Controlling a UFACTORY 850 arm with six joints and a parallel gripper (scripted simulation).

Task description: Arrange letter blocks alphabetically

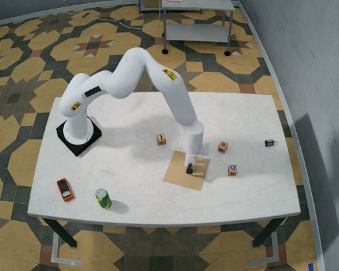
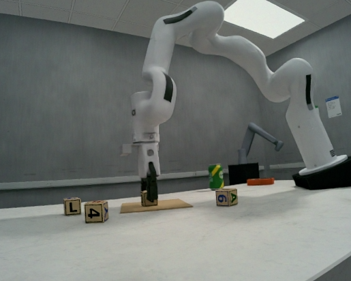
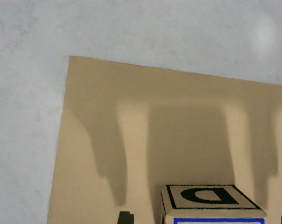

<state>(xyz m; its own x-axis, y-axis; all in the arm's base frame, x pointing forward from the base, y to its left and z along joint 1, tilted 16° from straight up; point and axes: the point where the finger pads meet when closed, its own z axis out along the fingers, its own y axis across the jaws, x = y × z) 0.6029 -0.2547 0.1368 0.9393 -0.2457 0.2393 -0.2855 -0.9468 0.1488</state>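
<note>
Now: hand 40 mm above the tan mat and 20 mm past it. Round my hand: Q block 220 mm ahead, 50 mm to the right, 20 mm below; then green can 460 mm behind, 170 mm to the right, 20 mm above; then J block 200 mm to the left, 130 mm behind, 20 mm below.
</note>
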